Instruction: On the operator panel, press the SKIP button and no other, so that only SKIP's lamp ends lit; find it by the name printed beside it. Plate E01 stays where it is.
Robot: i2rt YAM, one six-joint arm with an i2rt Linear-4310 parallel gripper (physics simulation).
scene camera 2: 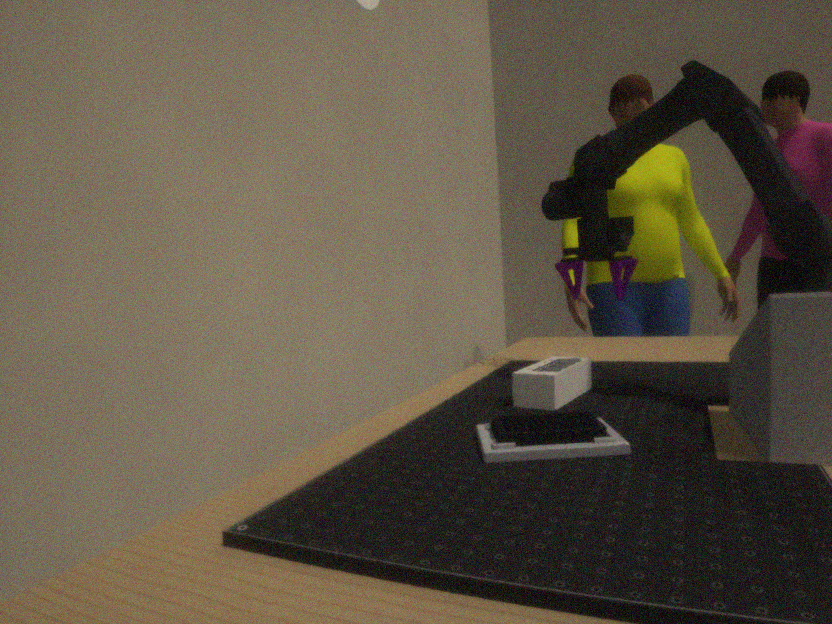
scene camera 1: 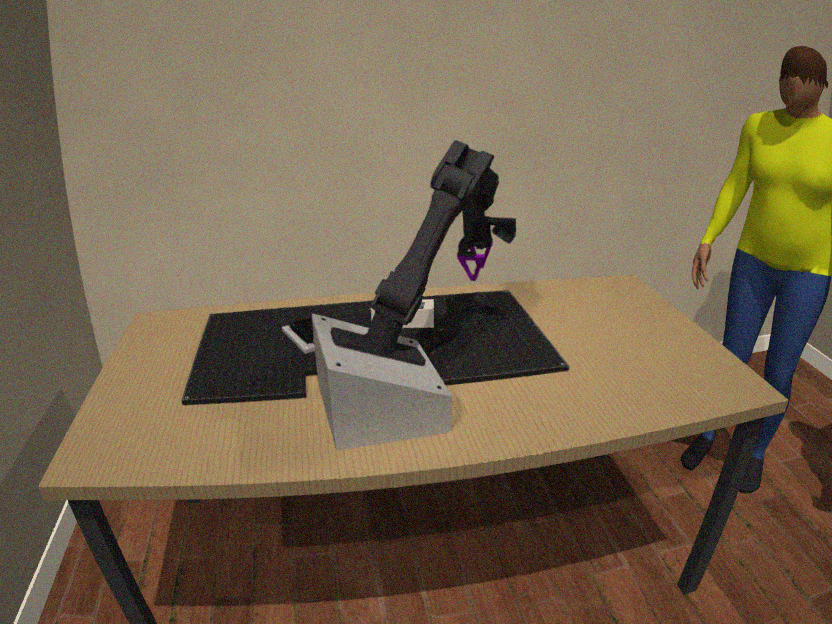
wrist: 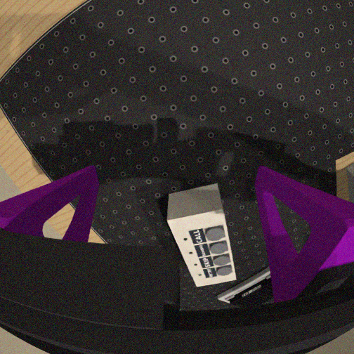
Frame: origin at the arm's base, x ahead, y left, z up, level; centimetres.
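Where they show: gripper, fingertip midpoint: (scene camera 2: 597,299) (scene camera 1: 476,274); arm's base at its link origin: (scene camera 1: 377,348).
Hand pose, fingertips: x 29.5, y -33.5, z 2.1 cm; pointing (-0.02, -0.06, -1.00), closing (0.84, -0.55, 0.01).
Things, the pixels of their top centre, and the offset from my fingertips. Level surfaces: height alone.
- white operator panel at its top centre: (scene camera 2: 553,363) (scene camera 1: 402,303) dx +7.0, dy +18.4, dz -8.8 cm
- black plate at its top centre: (scene camera 2: 546,422) (scene camera 1: 312,327) dx +5.7, dy +43.4, dz -11.7 cm
- white frame at its top centre: (scene camera 2: 547,429) (scene camera 1: 312,330) dx +5.7, dy +43.4, dz -12.6 cm
- black perforated board at its surface level: dz -14.3 cm
- wooden table at its surface level: dz -15.6 cm
The white operator panel (scene camera 1: 427,315) (scene camera 2: 534,390) (wrist: 195,206) stands on the black board. In the wrist view four round grey buttons run along it, with names beside them. CALL (wrist: 198,236) is at the near-side end; the SKIP label (wrist: 206,262) is third from that end, beside the SKIP button (wrist: 221,260). The small lamps look dark. The second and fourth names are too small to read. A black plate (scene camera 2: 547,427) lies in a white frame (scene camera 1: 293,337) (scene camera 2: 557,452) beside the panel; its label is unclear. My gripper (scene camera 1: 473,278) (scene camera 2: 596,298) (wrist: 176,174) is open, empty and high above the board.
The black perforated board (scene camera 1: 248,369) (scene camera 2: 430,523) (wrist: 210,30) lies on the wooden table (scene camera 1: 604,349). The arm's grey base (scene camera 1: 389,409) (scene camera 2: 799,376) stands at its front edge. A wall rises behind the table. Two people stand beyond it in scene camera 2.
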